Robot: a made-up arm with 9 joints.
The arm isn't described. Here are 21 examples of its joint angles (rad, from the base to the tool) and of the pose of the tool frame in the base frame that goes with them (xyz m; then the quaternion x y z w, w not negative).
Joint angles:
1: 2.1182 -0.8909 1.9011 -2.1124 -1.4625 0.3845 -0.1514 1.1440 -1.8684
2: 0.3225 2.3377 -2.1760 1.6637 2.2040 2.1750 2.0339 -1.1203 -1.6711
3: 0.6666 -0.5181 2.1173 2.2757 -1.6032 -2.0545 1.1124 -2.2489 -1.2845
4: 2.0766 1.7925 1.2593 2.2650 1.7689 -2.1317 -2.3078 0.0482 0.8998
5: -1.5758 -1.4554 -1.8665 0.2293 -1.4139 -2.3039 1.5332 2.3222 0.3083
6: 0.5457 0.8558 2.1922 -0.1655 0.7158 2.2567 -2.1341 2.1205 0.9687
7: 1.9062 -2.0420 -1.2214 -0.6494 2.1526 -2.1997 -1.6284 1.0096 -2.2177
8: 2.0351 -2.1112 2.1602 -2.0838 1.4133 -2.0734 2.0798 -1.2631 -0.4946
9: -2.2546 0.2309 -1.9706 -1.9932 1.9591 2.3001 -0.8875 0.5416 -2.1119
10: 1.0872 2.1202 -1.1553 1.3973 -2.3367 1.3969 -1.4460 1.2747 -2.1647
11: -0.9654 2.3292 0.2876 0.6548 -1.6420 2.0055 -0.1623 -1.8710 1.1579
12: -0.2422 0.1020 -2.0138 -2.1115 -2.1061 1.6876 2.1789 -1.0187 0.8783
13: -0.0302 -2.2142 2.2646 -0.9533 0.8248 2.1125 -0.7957 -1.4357 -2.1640
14: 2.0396 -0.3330 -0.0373 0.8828 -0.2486 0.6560 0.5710 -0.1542 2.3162
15: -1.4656 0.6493 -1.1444 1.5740 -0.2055 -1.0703 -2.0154 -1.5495 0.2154
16: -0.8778 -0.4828 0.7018 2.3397 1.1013 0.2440 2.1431 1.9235 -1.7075
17: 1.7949 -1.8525 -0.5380 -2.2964 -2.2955 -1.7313 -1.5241 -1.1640 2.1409
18: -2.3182 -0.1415 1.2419 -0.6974 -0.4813 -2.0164 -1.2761 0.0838 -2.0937
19: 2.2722 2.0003 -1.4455 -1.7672 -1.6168 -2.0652 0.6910 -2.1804 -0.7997
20: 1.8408 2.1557 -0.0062 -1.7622 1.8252 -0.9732 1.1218 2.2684 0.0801
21: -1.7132 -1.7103 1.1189 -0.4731 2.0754 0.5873 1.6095 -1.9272 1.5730
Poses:
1: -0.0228 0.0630 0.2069 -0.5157 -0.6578 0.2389 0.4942
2: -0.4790 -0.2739 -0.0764 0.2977 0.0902 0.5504 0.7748
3: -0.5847 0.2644 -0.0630 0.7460 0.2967 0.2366 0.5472
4: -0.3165 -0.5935 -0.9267 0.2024 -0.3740 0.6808 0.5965
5: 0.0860 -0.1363 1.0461 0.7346 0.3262 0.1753 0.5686
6: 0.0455 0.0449 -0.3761 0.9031 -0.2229 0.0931 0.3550
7: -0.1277 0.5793 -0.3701 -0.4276 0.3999 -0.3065 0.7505
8: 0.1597 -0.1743 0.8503 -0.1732 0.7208 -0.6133 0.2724
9: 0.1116 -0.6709 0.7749 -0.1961 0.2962 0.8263 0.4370
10: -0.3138 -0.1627 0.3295 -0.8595 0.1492 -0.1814 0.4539
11: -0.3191 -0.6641 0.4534 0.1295 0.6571 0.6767 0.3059
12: 0.3651 -0.3983 0.2293 0.3706 0.3889 -0.8233 0.1834
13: -0.7626 -0.3548 0.0147 -0.8118 -0.0770 0.4300 0.3875
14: 0.3486 -0.0957 -0.3143 -0.3426 -0.7207 -0.4898 0.3510
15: 0.2427 -0.6267 0.2544 -0.0068 -0.9298 -0.3674 0.0200
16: -0.0613 0.3795 0.7065 0.5293 0.3821 -0.3776 0.6567
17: 0.3141 -0.2195 -0.2933 -0.0065 0.1582 0.6884 0.7078
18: -0.0425 0.6398 -0.0855 -0.2719 -0.9077 -0.2490 0.2004
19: 0.0430 -0.0700 0.7784 -0.9397 -0.0518 0.3141 0.1254
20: 0.1658 0.2200 0.0117 -0.1048 0.2754 -0.1572 0.9426
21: -0.1458 0.2613 -0.3388 -0.2203 0.1528 -0.7191 0.6410
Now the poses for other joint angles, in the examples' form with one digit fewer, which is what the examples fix.
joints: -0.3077 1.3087 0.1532 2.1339 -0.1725 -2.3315 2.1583 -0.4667 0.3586
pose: 0.600 -0.136 1.076 0.263 0.560 -0.759 0.206
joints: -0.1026 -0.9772 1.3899 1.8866 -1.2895 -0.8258 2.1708 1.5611 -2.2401
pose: -0.632 0.469 0.076 0.732 -0.570 0.097 0.362
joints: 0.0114 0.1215 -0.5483 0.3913 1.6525 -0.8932 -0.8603 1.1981 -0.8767
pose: 0.708 -0.648 0.668 0.133 -0.020 -0.991 0.019
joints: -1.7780 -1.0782 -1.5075 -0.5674 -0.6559 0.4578 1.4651 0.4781 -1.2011
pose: -0.242 0.140 0.520 0.842 -0.529 -0.024 0.109
